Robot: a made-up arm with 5 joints. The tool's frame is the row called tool.
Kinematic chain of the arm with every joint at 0, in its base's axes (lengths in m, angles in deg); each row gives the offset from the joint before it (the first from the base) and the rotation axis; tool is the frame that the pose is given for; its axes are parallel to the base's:
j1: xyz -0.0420 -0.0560 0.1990 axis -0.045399 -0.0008 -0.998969
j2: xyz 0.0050 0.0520 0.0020 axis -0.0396 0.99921 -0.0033
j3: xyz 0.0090 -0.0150 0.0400 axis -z
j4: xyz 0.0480 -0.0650 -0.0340 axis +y
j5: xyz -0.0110 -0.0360 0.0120 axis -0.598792 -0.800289 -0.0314
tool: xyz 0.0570 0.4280 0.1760
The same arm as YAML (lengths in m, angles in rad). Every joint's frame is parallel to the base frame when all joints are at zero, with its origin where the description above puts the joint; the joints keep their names.
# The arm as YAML. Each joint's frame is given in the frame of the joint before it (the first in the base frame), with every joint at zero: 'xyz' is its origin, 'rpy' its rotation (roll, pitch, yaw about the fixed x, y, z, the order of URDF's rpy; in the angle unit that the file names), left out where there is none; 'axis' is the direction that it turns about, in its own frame. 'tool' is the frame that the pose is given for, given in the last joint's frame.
units:
  length: m
  angle: rad
joints:
  - name: j1
    type: revolute
    origin:
      xyz: [-0.042, -0.056, 0.199]
    axis: [-0.045399, -0.0008, -0.998969]
  - name: j2
    type: revolute
    origin:
      xyz: [0.005, 0.052, 0.002]
    axis: [-0.0396, 0.99921, -0.0033]
  - name: j3
    type: revolute
    origin:
      xyz: [0.009, -0.015, 0.04]
    axis: "-z"
  - name: j4
    type: revolute
    origin:
      xyz: [0.048, -0.065, -0.034]
    axis: "+y"
  - name: j5
    type: revolute
    origin:
      xyz: [-0.011, -0.036, 0.012]
    axis: [-0.598792, -0.800289, -0.0314]
tool:
  origin:
    xyz: [0.057, 0.428, 0.176]

